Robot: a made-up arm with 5 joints. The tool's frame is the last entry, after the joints.
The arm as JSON. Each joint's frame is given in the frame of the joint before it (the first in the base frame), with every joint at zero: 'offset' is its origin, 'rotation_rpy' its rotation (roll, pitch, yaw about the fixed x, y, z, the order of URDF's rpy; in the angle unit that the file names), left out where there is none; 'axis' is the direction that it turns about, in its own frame. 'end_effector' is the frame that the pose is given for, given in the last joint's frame.
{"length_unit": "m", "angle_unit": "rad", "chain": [
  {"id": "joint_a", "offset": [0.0, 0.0, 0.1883], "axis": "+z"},
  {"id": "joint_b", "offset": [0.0, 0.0, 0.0], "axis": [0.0, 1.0, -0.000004]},
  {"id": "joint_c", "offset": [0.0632, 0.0, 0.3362], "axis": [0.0, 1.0, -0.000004]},
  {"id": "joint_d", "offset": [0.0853, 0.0, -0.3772], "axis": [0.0, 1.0, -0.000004]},
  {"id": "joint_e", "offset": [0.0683, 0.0, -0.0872], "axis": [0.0, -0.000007, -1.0]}
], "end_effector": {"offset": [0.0, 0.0, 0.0], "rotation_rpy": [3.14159, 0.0, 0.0]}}
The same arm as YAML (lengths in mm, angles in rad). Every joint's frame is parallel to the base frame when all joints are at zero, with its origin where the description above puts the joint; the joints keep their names.
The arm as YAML. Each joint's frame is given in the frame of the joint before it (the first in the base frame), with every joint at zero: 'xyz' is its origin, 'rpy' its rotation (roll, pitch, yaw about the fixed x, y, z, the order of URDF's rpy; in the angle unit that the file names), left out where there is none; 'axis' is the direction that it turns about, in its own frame. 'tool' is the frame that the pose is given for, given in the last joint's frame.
units:
  length: mm
  angle: rad
joints:
  - name: joint_a
    type: revolute
    origin:
      xyz: [0.0, 0.0, 188.3]
    axis: [0.0, 0.0, 1.0]
  - name: joint_b
    type: revolute
    origin:
      xyz: [0.0, 0.0, 0.0]
    axis: [0.0, 1.0, 0.0]
  - name: joint_c
    type: revolute
    origin:
      xyz: [63.2, 0.0, 336.2]
    axis: [0.0, 1.0, 0.0]
  - name: joint_d
    type: revolute
    origin:
      xyz: [85.3, 0.0, -377.2]
    axis: [0.0, 1.0, 0.0]
  - name: joint_e
    type: revolute
    origin:
      xyz: [68.3, 0.0, -87.2]
    axis: [0.0, 0.0, -1.0]
tool:
  origin:
    xyz: [0.0, 0.0, 0.0]
    rpy: [3.1416, 0.0, 0.0]

